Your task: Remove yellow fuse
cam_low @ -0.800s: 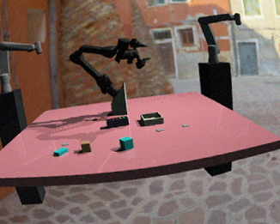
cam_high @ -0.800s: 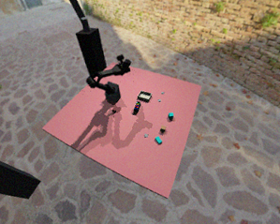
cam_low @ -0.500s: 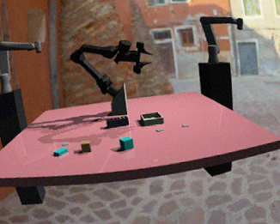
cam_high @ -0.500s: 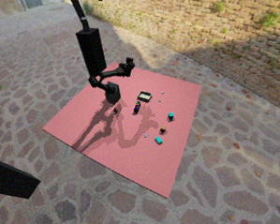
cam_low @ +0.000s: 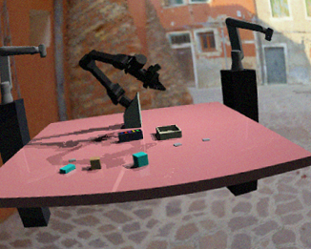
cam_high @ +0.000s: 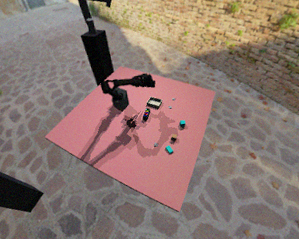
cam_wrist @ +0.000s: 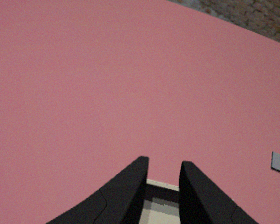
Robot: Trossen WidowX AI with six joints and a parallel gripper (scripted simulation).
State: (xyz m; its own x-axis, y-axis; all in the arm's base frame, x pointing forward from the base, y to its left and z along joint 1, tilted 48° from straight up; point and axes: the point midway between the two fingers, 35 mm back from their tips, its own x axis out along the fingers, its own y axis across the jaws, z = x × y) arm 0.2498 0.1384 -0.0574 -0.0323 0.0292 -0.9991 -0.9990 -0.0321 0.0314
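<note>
Now: the yellow fuse 5 cm ahead of my gripper tip, 18 cm to the right of it and 18 cm below it. Also, from my gripper tip: tray (7 cm ahead, 2 cm to the right, 20 cm below); then purple fuse (6 cm ahead, 20 cm to the right, 18 cm below); then red fuse (6 cm ahead, 22 cm to the right, 18 cm below).
</note>
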